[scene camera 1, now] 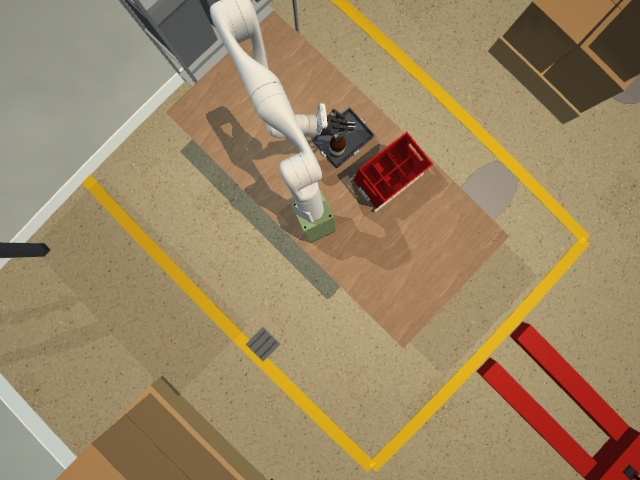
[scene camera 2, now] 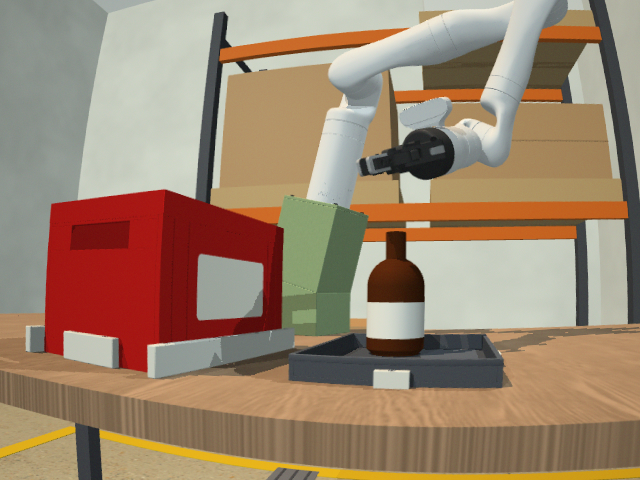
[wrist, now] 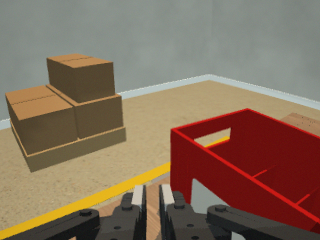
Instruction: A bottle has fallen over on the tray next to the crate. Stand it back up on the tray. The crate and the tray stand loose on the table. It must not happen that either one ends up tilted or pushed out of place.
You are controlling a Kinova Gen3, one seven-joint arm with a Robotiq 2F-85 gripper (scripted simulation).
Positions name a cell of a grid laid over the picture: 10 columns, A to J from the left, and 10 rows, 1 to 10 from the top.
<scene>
red crate: scene camera 1 G4; scene camera 2 D6; wrist I6
</scene>
